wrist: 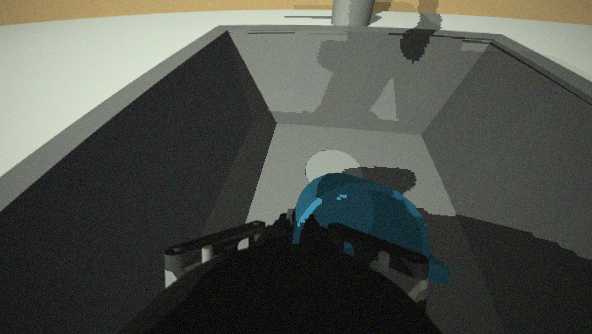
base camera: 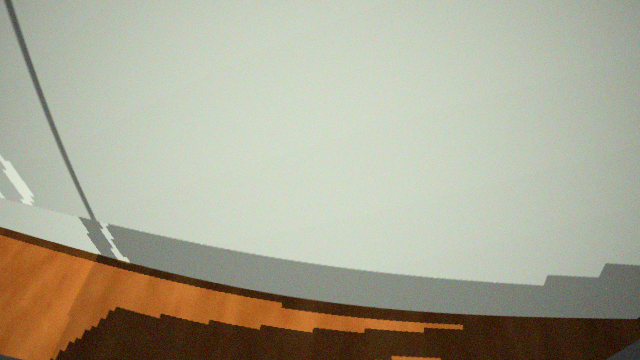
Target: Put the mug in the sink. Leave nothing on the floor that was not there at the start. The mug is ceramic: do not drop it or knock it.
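The gripper (wrist: 297, 218) appears together with a blue mug (wrist: 372, 208) and a sink counter (base camera: 468, 164). The counter is visible in the wrist view too (wrist: 135, 133), while the mug is out of frame in the base camera view.
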